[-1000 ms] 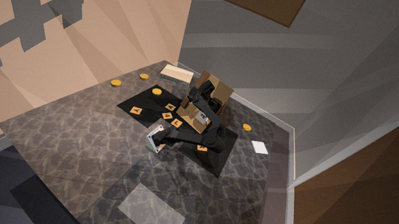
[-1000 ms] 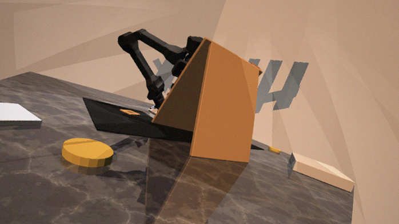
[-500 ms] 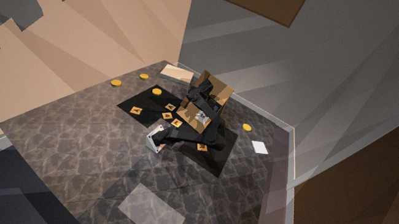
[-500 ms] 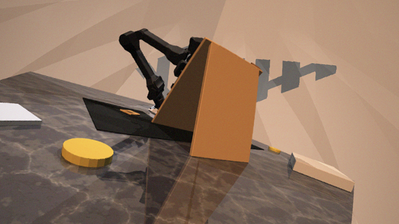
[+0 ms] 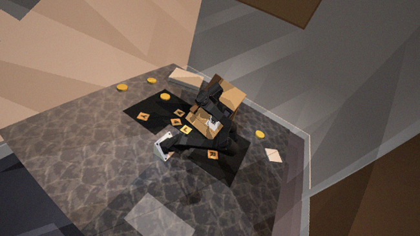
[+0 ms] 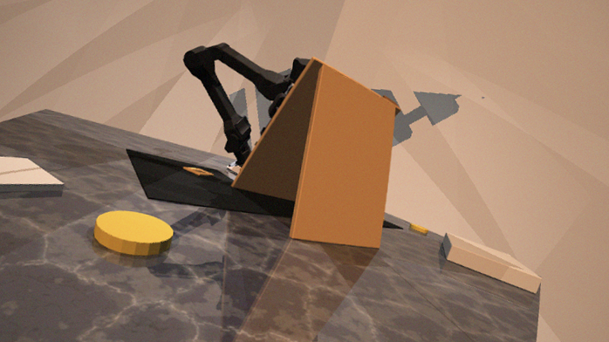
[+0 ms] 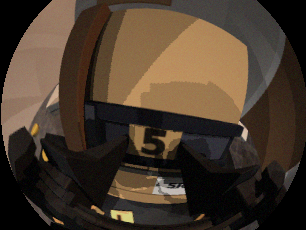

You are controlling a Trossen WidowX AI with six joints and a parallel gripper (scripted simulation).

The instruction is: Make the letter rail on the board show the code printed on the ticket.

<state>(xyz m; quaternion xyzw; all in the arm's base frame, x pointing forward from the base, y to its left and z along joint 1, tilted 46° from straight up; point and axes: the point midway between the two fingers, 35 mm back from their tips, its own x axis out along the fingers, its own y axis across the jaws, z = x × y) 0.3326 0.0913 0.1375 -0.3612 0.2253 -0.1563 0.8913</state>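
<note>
Now: gripper tip 6 cm past the white ticket, 5 cm to the left of it and 8 cm above it. The rest, counted from my gripper tip: black mat 17 cm behind, 5 cm to the left, 17 cm below; pale flat box 30 cm ahead, 45 cm to the left, 15 cm below; pale card 10 cm ahead, 49 cm to the right, 16 cm below.
</note>
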